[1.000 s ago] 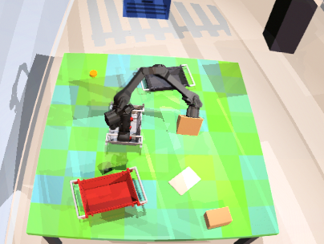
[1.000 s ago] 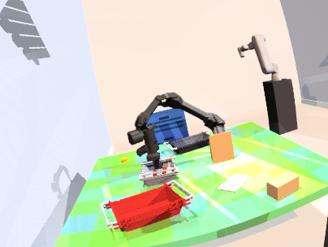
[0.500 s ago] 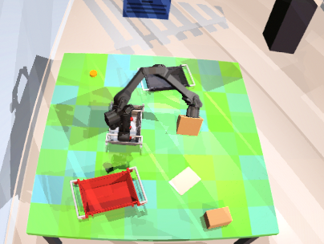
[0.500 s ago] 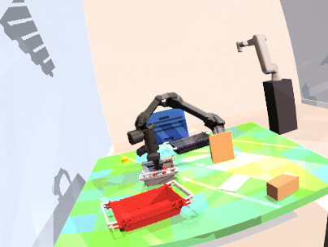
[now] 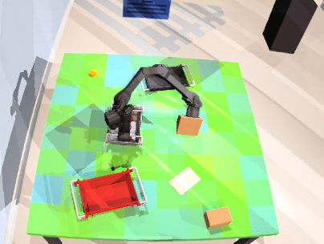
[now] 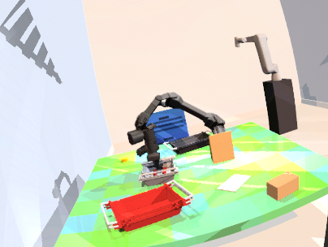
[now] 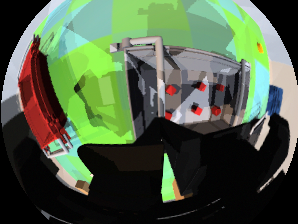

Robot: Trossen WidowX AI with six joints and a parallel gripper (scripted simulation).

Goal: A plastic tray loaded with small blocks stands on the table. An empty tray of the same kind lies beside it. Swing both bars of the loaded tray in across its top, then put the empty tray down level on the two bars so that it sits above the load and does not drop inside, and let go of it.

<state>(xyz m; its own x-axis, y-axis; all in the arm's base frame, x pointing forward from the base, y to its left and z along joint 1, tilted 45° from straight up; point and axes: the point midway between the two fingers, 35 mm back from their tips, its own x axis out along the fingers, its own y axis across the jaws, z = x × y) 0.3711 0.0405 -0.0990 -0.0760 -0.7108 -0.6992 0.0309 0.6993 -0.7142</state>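
My gripper tip is now 480 mm to the left of the dark tray, 250 mm past it and 40 mm above it. The rest, counted from my gripper tip: white sheet: 330 mm behind, 230 mm to the left, 80 mm below; tan box: 480 mm behind, 450 mm to the left, 60 mm below; small orange disc: 530 mm to the right, 230 mm ahead, 80 mm below.
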